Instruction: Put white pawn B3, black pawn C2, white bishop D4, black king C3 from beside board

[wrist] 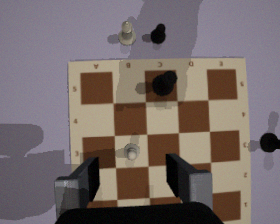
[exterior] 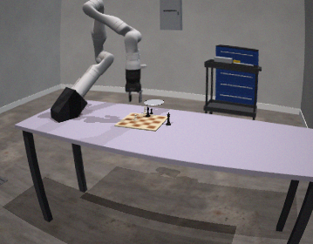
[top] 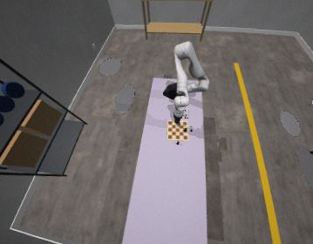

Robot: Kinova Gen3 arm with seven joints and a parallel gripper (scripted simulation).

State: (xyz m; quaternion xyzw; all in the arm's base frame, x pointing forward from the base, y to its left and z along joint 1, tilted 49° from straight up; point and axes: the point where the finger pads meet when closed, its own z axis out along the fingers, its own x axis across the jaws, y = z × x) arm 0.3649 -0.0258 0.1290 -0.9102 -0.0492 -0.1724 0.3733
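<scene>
Now: hand 140 mm to the right of the black pawn, 110 mm above it and 10 mm short of it. Also, from my hand: white pawn: 100 mm below; chessboard: 120 mm below, 40 mm ahead, 10 mm to the left; white bishop: 140 mm to the left, 100 mm below, 30 mm behind.
</scene>
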